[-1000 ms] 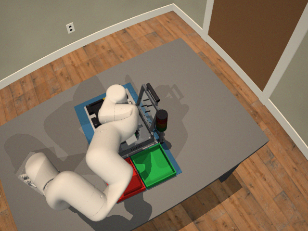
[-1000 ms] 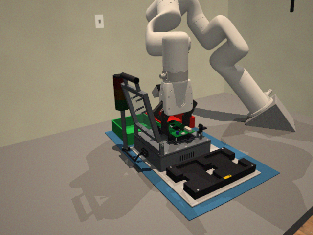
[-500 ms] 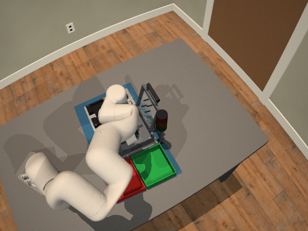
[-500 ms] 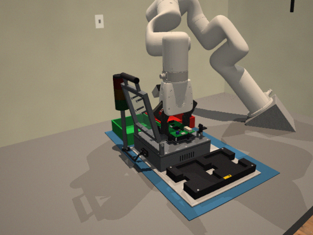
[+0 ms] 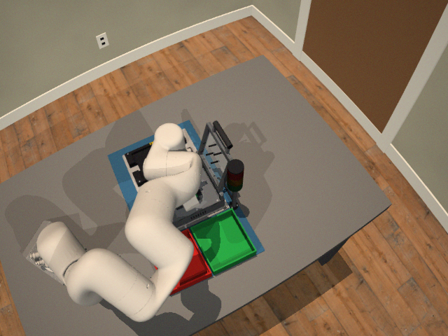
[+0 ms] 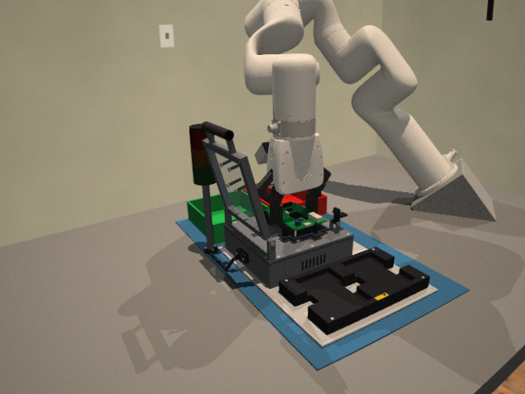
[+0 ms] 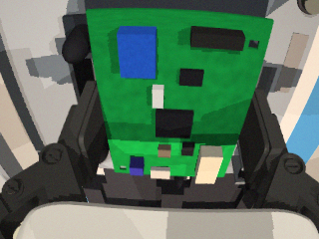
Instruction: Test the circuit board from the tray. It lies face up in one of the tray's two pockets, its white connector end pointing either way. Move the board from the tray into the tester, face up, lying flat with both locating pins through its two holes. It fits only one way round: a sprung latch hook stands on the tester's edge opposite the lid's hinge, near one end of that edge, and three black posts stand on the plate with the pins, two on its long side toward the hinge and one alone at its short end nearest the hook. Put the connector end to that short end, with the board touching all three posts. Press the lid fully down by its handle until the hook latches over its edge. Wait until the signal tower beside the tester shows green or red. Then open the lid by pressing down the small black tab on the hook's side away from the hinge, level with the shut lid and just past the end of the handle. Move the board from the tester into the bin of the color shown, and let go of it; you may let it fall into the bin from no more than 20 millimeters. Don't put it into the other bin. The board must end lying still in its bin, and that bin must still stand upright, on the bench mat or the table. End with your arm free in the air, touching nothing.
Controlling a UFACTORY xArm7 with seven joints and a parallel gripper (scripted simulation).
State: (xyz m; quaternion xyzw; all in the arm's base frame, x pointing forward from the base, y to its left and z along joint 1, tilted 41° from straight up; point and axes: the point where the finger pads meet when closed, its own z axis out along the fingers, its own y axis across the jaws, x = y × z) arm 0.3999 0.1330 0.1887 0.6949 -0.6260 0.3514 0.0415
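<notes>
Now: the tester plate 20 mm below my hand, 10 mm to the left of it and 10 mm ahead of it. From my hand the other things lie so: clear lid 130 mm ahead, 90 mm above; green bin 200 mm to the right, 70 mm below, 40 mm ahead; latch hook 60 mm to the left, 60 mm behind.
</notes>
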